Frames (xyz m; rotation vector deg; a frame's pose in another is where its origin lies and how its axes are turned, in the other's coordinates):
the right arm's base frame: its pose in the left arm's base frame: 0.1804 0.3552 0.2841 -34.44 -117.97 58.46
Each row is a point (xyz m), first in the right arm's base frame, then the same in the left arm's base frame.
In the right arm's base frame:
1: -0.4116 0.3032 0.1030
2: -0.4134 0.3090 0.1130
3: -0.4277 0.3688 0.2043
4: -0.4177 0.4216 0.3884
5: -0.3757 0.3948 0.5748
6: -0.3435 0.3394 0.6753
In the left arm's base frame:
1: 0.3745 0.2029 -0.1753
2: 0.3682 0.2003 -0.1848
3: 0.3097 0.1824 -0.2764
4: 0.1627 0.1338 -0.3895
5: -0.0120 0.0601 -0.4253
6: -0.1153 0.0034 -0.4073

